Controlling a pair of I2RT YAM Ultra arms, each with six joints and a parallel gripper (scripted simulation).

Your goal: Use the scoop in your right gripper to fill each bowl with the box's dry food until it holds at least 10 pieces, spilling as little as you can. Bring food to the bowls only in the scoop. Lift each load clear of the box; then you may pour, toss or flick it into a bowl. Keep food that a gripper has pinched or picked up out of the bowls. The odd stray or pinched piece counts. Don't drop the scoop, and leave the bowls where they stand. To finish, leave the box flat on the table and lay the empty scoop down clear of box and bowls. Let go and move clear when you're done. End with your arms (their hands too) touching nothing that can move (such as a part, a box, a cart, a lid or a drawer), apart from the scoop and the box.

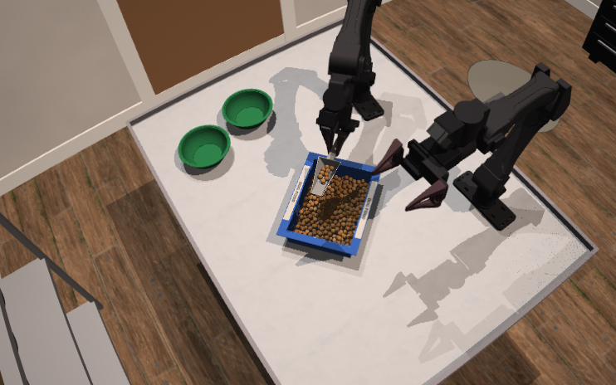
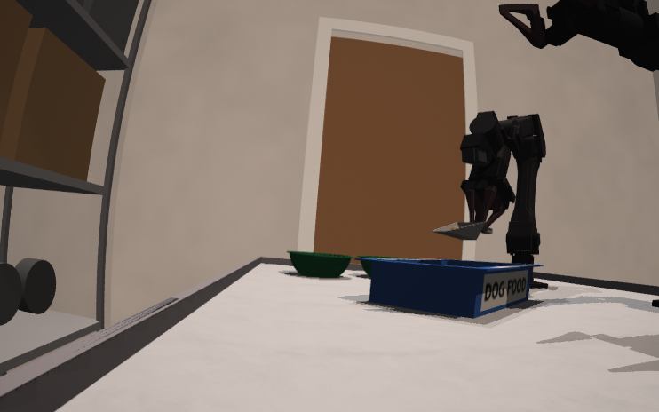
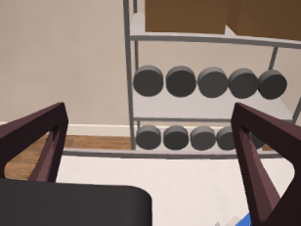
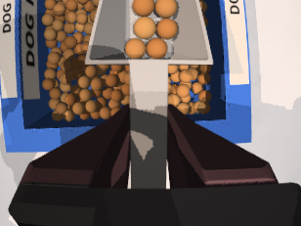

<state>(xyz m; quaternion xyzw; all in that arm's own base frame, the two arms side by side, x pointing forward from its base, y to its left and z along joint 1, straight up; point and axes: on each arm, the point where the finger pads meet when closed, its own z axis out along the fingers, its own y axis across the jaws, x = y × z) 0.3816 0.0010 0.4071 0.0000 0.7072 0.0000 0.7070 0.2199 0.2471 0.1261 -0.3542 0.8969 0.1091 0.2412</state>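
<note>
The grey scoop is 40 mm ahead of my right hand, 20 mm to the left of it and 10 mm below it.
</note>
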